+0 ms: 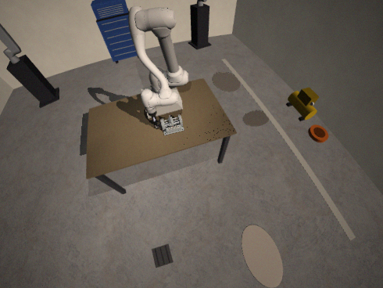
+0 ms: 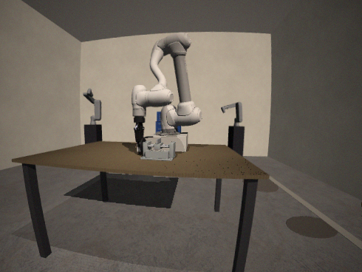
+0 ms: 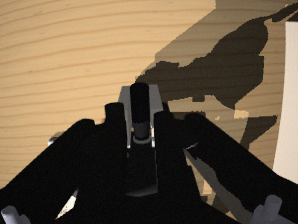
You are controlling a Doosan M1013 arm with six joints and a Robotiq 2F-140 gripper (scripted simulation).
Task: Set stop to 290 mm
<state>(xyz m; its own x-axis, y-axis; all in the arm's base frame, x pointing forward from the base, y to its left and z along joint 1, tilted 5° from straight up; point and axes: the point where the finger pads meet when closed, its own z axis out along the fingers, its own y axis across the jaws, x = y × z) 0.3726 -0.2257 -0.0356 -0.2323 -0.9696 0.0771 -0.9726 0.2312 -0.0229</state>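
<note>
The grey stop fixture is 13 cm to the left of my hand, 6 cm ahead of it and 3 cm above it. Round my hand: black handwheel handle: 2 cm below.
</note>
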